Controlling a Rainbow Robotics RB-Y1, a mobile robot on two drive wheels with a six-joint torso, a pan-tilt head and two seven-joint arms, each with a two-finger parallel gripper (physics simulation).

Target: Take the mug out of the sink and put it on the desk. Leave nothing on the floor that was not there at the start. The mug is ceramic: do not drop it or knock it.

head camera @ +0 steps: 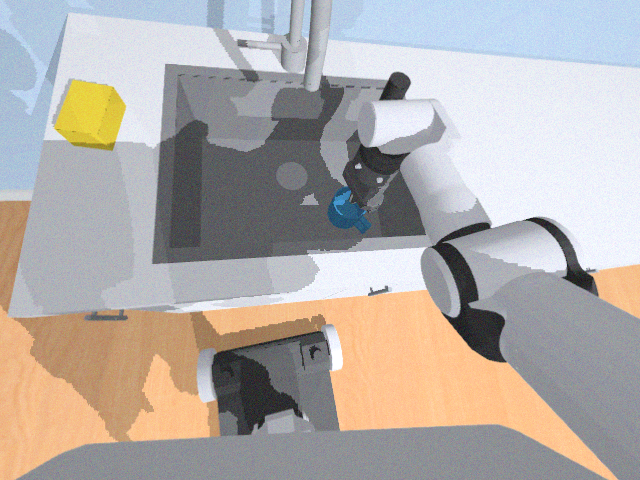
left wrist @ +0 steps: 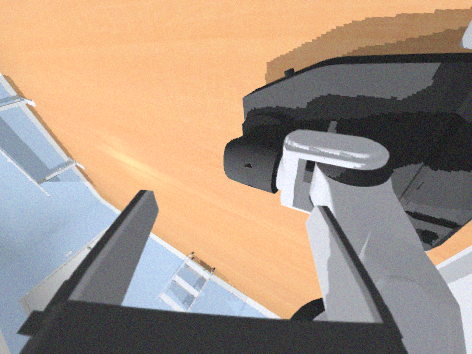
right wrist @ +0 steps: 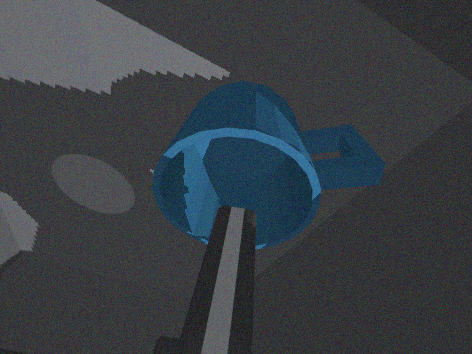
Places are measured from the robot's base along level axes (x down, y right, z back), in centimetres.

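Pixels of known places: left gripper, between the fingertips: [left wrist: 234, 207]; right gripper, between the fingertips: [head camera: 353, 200] [right wrist: 235, 220]; robot's base, origin of its link: [head camera: 273, 356].
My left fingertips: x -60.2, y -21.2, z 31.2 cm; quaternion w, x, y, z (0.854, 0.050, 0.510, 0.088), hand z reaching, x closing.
Note:
For each thing: its top centre in the pictures, then the offset to it from my left fingertips. Level surfaces: height alone.
- blue mug, centre of its top: [right wrist: 265, 201] [head camera: 355, 207] dx -18.9, dy +46.8, dz -71.1 cm
- white counter, height of its surface: dx -30.9 cm
- yellow block, centre of its top: [head camera: 84, 106] dx -35.4, dy -3.1, dz -87.7 cm
The blue mug [head camera: 341, 211] [right wrist: 237, 112] is in the dark grey sink [head camera: 242, 191], toward its front right in the head view. In the right wrist view its open mouth faces the camera and its handle points right. My right gripper [head camera: 366, 205] [right wrist: 235, 220] is shut with nothing between its fingers. Its fingertips overlap the mug's mouth; whether they are inside it or touch it, I cannot tell. My left gripper [left wrist: 234, 207] is open and empty, above the wooden floor. The white counter [head camera: 542, 129] surrounds the sink; no separate desk can be made out.
A yellow block [head camera: 90, 116] stands on the counter left of the sink. A grey faucet [head camera: 316, 41] rises at the sink's back edge. My right arm crosses the sink's right rim. Drawer handles [head camera: 105, 315] stick out at the counter's front. My wheeled base [head camera: 279, 361] stands on the floor.

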